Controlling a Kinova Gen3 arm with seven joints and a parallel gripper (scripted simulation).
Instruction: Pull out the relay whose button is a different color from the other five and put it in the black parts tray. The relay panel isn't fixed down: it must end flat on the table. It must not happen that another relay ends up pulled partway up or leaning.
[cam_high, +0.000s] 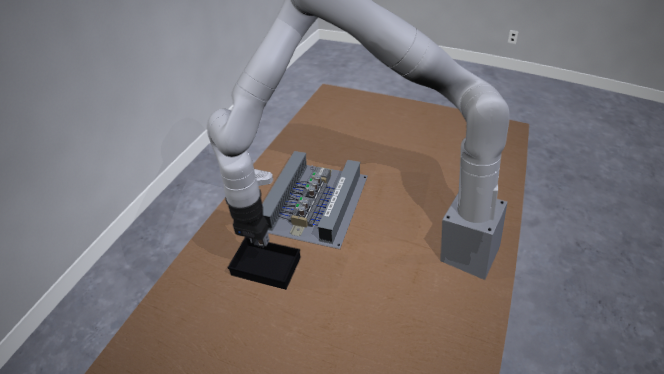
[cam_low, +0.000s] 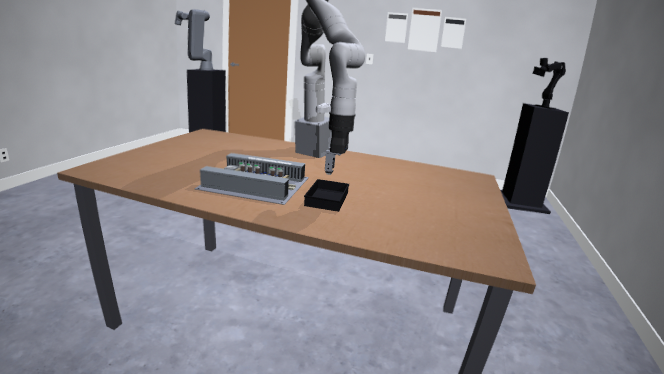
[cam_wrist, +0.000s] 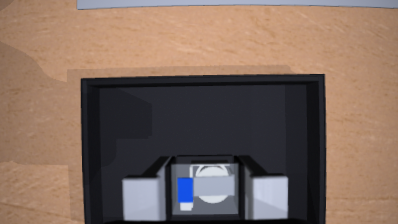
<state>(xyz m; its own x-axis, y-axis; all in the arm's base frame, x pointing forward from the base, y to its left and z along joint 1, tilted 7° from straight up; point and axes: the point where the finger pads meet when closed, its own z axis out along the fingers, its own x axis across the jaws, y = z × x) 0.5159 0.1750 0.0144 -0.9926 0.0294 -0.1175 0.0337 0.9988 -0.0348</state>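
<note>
Right now the black parts tray is 100 mm below my hand. Round my hand: k3 relay 50 mm behind, 260 mm to the right, 70 mm below; then k4 relay 10 mm below; then grey relay panel 50 mm behind, 270 mm to the right, 90 mm below.
</note>
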